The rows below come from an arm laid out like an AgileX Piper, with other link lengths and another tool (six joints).
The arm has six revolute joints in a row. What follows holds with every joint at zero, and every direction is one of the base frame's. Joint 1 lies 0.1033 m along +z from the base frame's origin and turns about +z. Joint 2 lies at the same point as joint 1 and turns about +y. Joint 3 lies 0.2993 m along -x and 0.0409 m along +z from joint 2 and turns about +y. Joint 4 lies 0.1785 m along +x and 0.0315 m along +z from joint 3 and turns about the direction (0.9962, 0, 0.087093). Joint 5 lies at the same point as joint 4 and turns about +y. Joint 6 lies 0.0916 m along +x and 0.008 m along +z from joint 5 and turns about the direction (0.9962, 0, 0.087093). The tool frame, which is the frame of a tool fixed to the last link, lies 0.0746 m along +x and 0.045 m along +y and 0.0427 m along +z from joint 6; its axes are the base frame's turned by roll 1.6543, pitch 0.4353 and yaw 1.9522 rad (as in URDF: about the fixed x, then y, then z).
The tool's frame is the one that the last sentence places.
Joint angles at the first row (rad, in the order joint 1, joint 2, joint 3, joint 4, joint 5, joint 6):
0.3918, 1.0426, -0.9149, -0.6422, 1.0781, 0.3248
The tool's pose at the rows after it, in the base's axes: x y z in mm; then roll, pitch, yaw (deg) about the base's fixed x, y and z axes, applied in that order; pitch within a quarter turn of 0, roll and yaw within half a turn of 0:
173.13 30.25 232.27 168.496 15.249 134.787
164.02 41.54 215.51 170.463 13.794 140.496
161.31 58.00 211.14 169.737 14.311 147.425
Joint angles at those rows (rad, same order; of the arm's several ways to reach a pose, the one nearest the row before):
0.4332, 1.0380, -0.7981, -0.6117, 1.0558, 0.3081
0.4820, 1.0373, -0.7307, -0.5957, 1.0093, 0.2837
0.5334, 1.0373, -0.6971, -0.5946, 0.9298, 0.2466

